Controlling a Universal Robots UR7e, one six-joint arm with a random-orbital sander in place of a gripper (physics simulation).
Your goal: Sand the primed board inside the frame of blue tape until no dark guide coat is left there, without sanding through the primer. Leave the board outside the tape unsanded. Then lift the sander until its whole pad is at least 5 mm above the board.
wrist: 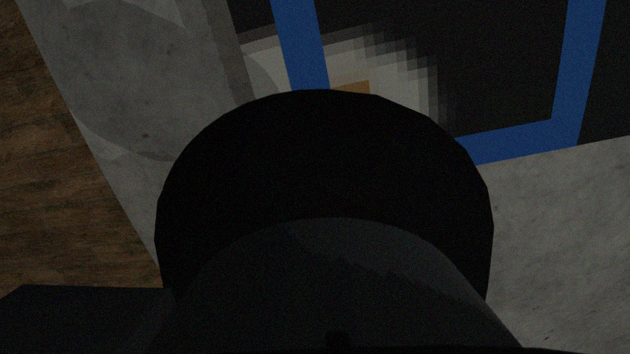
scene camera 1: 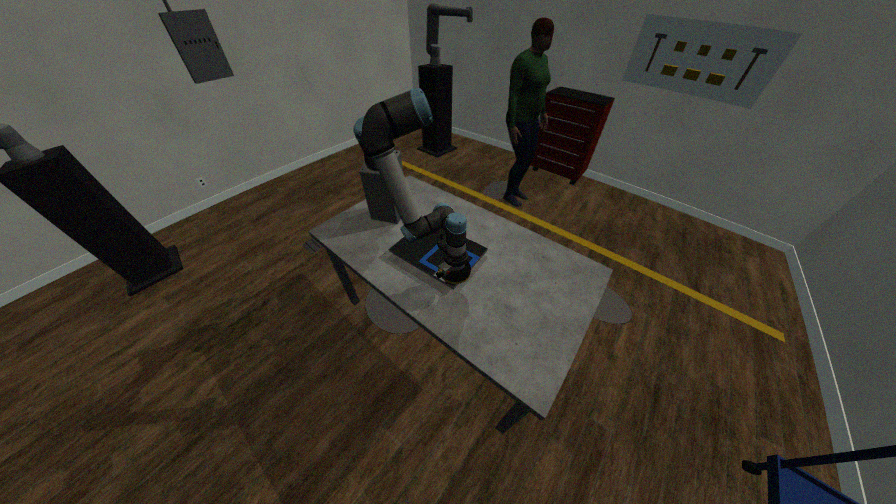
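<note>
The dark primed board (scene camera 1: pixel 406 249) (wrist: pixel 490 55) lies on the table. A frame of blue tape (scene camera 1: pixel 426 258) (wrist: pixel 302 50) is on it. In the wrist view, a pale sanded patch (wrist: pixel 400 75) shows inside the tape's lower left, with a small orange-brown spot (wrist: pixel 355 86) beside the sander's edge. A pale strip (wrist: pixel 270 57) also shows outside the left tape. The dark guide coat covers the rest of the visible inside. My sander (scene camera 1: pixel 457 273) (wrist: pixel 325 160) is over the board's near corner and hides part of the tape. I cannot tell whether its pad touches. It has no fingers.
The grey table (scene camera 1: pixel 513 313) (wrist: pixel 560 215) extends around the board. The arm's base block (scene camera 1: pixel 380 197) stands at the table's far left. A person in green (scene camera 1: pixel 529 87) stands behind the table, near a red tool chest (scene camera 1: pixel 567 134). A yellow line (scene camera 1: pixel 585 243) runs along the floor.
</note>
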